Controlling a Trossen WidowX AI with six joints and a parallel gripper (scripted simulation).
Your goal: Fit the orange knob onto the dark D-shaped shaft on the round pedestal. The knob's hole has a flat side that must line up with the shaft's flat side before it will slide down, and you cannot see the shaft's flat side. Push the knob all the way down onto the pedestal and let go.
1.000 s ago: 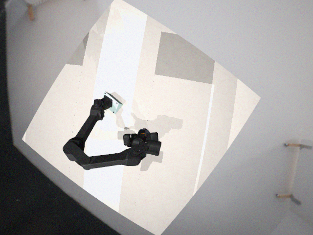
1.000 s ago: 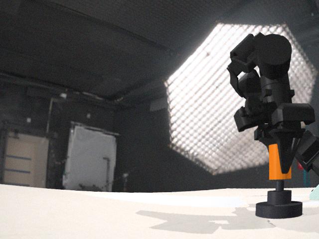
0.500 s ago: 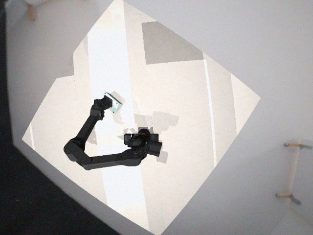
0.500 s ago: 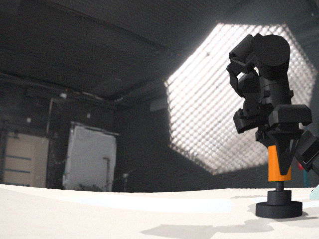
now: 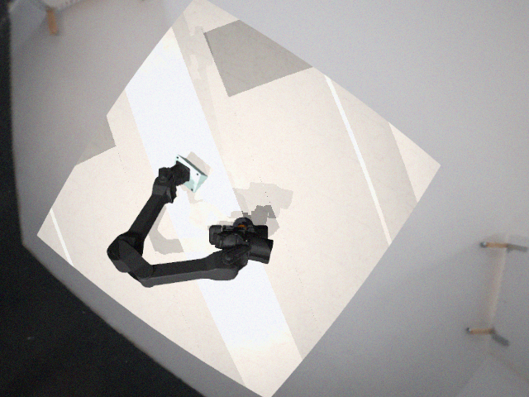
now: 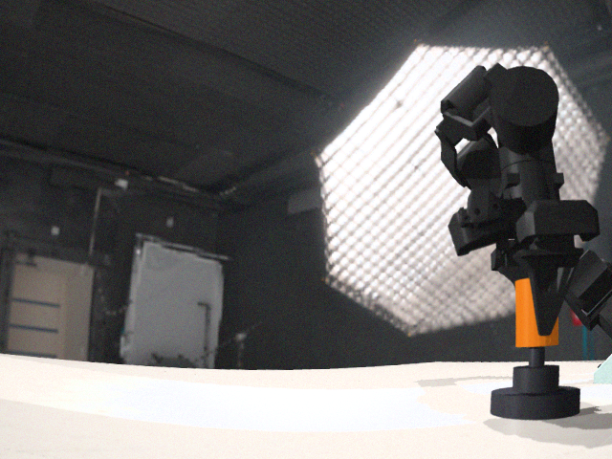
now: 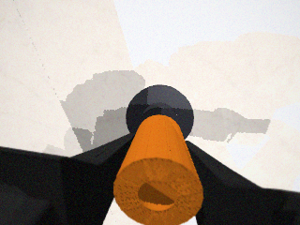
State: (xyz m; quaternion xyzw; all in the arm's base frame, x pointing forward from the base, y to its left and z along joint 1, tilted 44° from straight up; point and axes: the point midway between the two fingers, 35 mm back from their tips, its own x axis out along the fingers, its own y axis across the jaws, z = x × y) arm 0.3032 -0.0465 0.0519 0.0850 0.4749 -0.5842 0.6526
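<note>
My gripper tip is 2 cm below the orange knob. From my gripper tip the other things lie so: round pedestal (4 cm below).
</note>
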